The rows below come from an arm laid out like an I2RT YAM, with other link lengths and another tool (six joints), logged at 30 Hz.
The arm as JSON. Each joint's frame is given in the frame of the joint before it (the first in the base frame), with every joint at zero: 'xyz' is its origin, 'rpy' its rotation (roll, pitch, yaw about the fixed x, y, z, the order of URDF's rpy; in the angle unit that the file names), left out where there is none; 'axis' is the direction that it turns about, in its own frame. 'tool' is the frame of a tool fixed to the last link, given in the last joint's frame.
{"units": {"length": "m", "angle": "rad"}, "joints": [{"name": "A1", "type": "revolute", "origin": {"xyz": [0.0, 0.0, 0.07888]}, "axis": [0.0, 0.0, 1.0]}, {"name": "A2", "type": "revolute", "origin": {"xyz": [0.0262, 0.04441, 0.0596], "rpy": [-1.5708, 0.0, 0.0]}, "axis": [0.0, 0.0, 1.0]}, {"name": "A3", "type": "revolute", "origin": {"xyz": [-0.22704, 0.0, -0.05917], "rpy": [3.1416, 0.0, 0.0]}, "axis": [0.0, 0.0, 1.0]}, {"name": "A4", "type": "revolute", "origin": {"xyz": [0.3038, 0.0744, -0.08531]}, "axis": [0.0, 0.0, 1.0]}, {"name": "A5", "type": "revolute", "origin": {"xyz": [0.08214, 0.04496, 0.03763], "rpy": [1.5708, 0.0, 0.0]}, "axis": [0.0, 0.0, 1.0]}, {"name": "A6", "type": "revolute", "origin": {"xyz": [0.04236, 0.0, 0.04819], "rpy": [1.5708, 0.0, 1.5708]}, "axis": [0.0, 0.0, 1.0]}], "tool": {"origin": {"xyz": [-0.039, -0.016, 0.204], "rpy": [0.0, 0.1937, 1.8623]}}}
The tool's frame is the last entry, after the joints.
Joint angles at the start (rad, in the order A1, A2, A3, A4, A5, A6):
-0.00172, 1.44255, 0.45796, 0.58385, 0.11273, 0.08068
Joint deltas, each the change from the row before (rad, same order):
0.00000, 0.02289, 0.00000, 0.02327, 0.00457, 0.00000
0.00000, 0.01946, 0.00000, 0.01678, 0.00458, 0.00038
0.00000, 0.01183, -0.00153, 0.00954, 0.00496, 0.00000
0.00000, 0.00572, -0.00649, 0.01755, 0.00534, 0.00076
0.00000, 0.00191, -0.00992, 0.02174, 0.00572, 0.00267
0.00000, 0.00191, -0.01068, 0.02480, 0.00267, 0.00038
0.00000, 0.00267, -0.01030, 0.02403, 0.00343, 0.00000
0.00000, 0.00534, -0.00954, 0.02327, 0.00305, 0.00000
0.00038, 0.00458, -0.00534, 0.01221, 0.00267, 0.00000
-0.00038, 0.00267, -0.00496, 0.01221, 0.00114, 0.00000
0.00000, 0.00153, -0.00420, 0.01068, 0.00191, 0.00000
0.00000, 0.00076, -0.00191, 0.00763, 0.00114, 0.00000
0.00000, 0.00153, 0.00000, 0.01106, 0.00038, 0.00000
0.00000, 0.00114, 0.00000, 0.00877, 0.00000, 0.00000
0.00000, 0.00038, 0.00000, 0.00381, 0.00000, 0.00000
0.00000, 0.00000, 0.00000, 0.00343, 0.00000, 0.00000
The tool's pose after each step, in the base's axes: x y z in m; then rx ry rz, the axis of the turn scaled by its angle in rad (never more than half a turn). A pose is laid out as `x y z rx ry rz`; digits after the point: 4 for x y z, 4 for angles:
0.5387 0.0405 0.0327 0.4422 2.1103 0.1748
0.5386 0.0393 0.0279 0.4464 2.1117 0.1702
0.5379 0.0381 0.0240 0.4506 2.1143 0.1648
0.5371 0.0368 0.0231 0.4543 2.1076 0.1613
0.5360 0.0353 0.0238 0.4593 2.0960 0.1599
0.5348 0.0346 0.0250 0.4596 2.0833 0.1601
0.5336 0.0338 0.0258 0.4603 2.0716 0.1591
0.5322 0.0330 0.0255 0.4611 2.0627 0.1580
0.5310 0.0325 0.0242 0.4624 2.0599 0.1562
0.5303 0.0321 0.0242 0.4628 2.0550 0.1558
0.5297 0.0316 0.0247 0.4634 2.0497 0.1551
0.5297 0.0313 0.0257 0.4635 2.0445 0.1550
0.5306 0.0312 0.0285 0.4622 2.0351 0.1566
0.5313 0.0312 0.0307 0.4610 2.0277 0.1581
0.5316 0.0312 0.0317 0.4604 2.0243 0.1588
0.5319 0.0312 0.0328 0.4598 2.0209 0.1595

